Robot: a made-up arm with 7 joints. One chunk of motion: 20 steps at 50 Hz.
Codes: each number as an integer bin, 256 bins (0 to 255) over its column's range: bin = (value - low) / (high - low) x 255, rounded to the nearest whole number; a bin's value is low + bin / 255 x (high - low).
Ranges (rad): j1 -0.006..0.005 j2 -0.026..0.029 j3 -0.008..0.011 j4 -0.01..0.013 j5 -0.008..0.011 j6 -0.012..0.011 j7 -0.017..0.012
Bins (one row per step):
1: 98 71 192 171 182 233 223
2: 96 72 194 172 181 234 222
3: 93 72 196 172 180 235 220
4: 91 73 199 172 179 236 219
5: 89 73 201 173 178 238 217
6: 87 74 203 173 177 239 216
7: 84 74 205 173 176 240 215
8: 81 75 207 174 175 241 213
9: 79 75 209 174 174 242 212
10: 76 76 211 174 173 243 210
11: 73 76 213 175 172 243 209
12: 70 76 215 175 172 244 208
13: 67 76 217 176 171 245 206
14: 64 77 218 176 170 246 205
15: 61 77 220 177 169 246 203
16: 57 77 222 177 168 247 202
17: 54 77 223 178 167 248 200
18: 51 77 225 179 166 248 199
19: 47 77 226 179 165 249 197
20: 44 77 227 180 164 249 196
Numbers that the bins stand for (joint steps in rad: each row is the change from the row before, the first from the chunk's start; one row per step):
1: -0.00177 -0.01069 0.00631 0.00542 0.00556 0.00902 0.00836
2: -0.00186 -0.01047 0.00645 0.00551 0.00549 0.00911 0.00825
3: -0.00199 -0.01047 0.00660 0.00551 0.00541 0.00920 0.00802
4: -0.00207 -0.01025 0.00683 0.00551 0.00534 0.00929 0.00791
5: -0.00216 -0.01025 0.00698 0.00560 0.00526 0.00947 0.00768
6: -0.00225 -0.01004 0.00713 0.00560 0.00519 0.00956 0.00756
7: -0.00238 -0.01004 0.00727 0.00560 0.00511 0.00965 0.00745
8: -0.00251 -0.00982 0.00742 0.00569 0.00504 0.00974 0.00722
9: -0.00259 -0.00982 0.00757 0.00569 0.00496 0.00983 0.00711
10: -0.00272 -0.00961 0.00772 0.00569 0.00489 0.00992 0.00688
11: -0.00285 -0.00961 0.00787 0.00578 0.00482 0.00992 0.00677
12: -0.00298 -0.00961 0.00802 0.00578 0.00482 0.01001 0.00665
13: -0.00311 -0.00961 0.00817 0.00587 0.00474 0.01010 0.00643
14: -0.00324 -0.00939 0.00824 0.00587 0.00467 0.01019 0.00631
15: -0.00337 -0.00939 0.00839 0.00596 0.00459 0.01019 0.00609
16: -0.00354 -0.00939 0.00854 0.00596 0.00452 0.01028 0.00597
17: -0.00367 -0.00939 0.00862 0.00605 0.00444 0.01037 0.00575
18: -0.00380 -0.00939 0.00876 0.00615 0.00437 0.01037 0.00563
19: -0.00397 -0.00939 0.00884 0.00615 0.00429 0.01046 0.00540
20: -0.00410 -0.00939 0.00891 0.00624 0.00422 0.01046 0.00529

